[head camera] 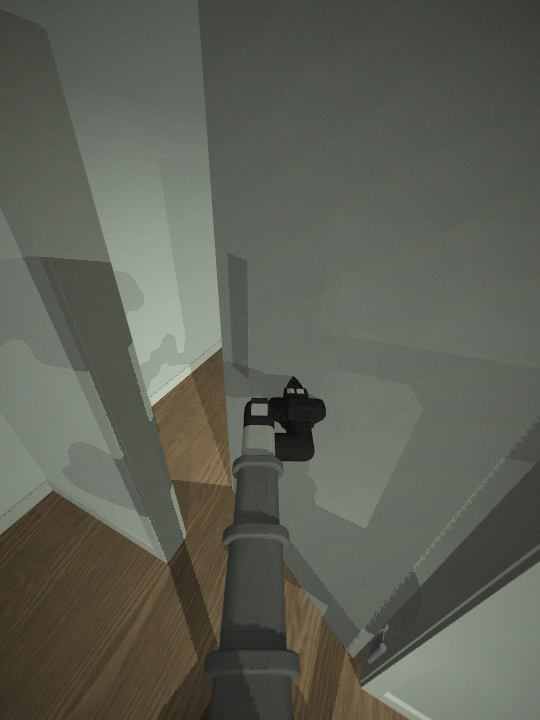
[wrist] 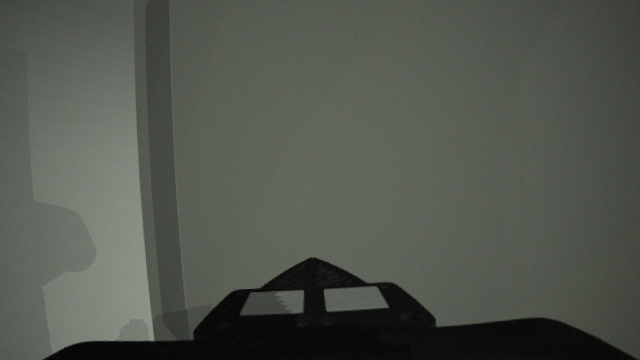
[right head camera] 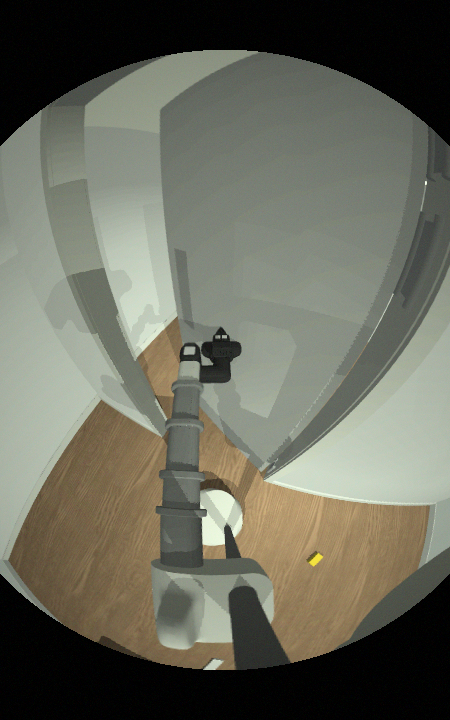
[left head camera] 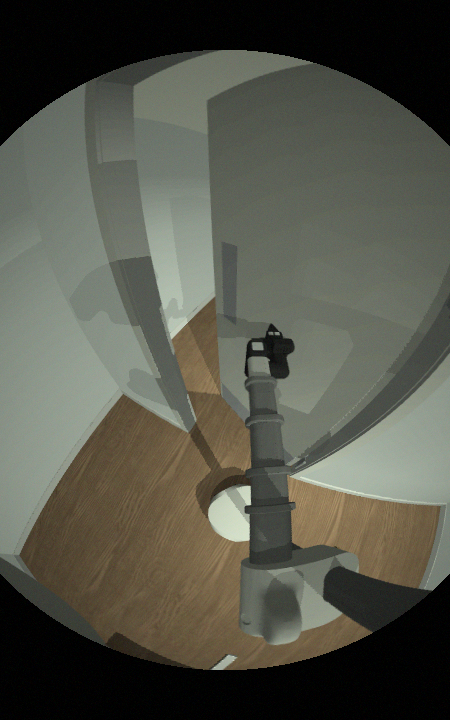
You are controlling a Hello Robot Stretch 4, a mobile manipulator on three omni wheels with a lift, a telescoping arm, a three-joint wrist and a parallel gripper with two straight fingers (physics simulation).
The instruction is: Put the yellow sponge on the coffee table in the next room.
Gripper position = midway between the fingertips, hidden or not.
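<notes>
The gripper (head camera: 293,380) (wrist: 313,281) can be seen in the scene, and so can a doorway (head camera: 57,230).
</notes>
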